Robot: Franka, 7 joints.
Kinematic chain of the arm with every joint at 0, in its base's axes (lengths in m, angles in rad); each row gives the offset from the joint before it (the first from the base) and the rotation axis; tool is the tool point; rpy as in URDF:
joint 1: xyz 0 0 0.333 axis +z
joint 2: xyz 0 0 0 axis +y
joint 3: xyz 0 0 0.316 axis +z
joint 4: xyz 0.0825 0 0 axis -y
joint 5: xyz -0.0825 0 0.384 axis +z
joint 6: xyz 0 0 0 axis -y
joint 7: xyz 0.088 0 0 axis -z
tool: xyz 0 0 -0.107 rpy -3.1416 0 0
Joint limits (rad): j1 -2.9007..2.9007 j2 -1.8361..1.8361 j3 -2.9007..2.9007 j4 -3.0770..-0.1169 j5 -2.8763..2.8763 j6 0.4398..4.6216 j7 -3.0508..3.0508
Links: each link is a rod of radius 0.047 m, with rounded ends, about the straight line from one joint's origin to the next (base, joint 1, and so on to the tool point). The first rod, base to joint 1, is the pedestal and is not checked.
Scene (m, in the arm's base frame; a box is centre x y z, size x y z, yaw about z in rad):
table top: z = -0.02
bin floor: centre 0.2 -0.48 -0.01 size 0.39 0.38 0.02 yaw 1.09
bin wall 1: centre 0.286 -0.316 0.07 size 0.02 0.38 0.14 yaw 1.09
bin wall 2: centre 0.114 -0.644 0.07 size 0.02 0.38 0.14 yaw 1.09
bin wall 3: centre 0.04 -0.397 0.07 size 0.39 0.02 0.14 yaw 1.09
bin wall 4: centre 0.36 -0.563 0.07 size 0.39 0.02 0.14 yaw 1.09
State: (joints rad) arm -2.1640 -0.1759 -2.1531 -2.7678 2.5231 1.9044 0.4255
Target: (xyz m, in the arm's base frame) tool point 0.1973 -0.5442 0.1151
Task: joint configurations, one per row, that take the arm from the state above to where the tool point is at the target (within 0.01 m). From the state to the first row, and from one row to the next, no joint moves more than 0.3 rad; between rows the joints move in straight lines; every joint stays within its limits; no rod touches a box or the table.
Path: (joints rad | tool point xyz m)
1: -1.9360 -0.0972 -1.8861 -2.6789 2.5050 1.8715 0.4255 | -0.3684 0.2315 0.2574
2: -1.7081 -0.0185 -1.6192 -2.5901 2.4869 1.8387 0.4255 | -0.4683 0.0379 0.3024
3: -1.4801 0.0602 -1.3522 -2.5012 2.4687 1.8058 0.4255 | -0.4571 -0.2009 0.3313
4: -1.2521 0.1388 -1.0852 -2.4124 2.4506 1.7729 0.4255 | -0.3206 -0.4181 0.3411
5: -1.0241 0.2175 -0.8183 -2.3235 2.4325 1.7400 0.4255 | -0.0834 -0.5473 0.3338
6: -0.7962 0.2962 -0.5513 -2.2346 2.4144 1.7072 0.4255 | 0.1973 -0.5442 0.3155
7: -0.8021 0.5195 -0.5273 -2.1646 2.4301 1.7471 0.4255 | 0.2034 -0.5516 0.2177
8: -0.8080 0.7428 -0.5033 -2.0946 2.4458 1.7871 0.4255 | 0.1973 -0.5442 0.1151

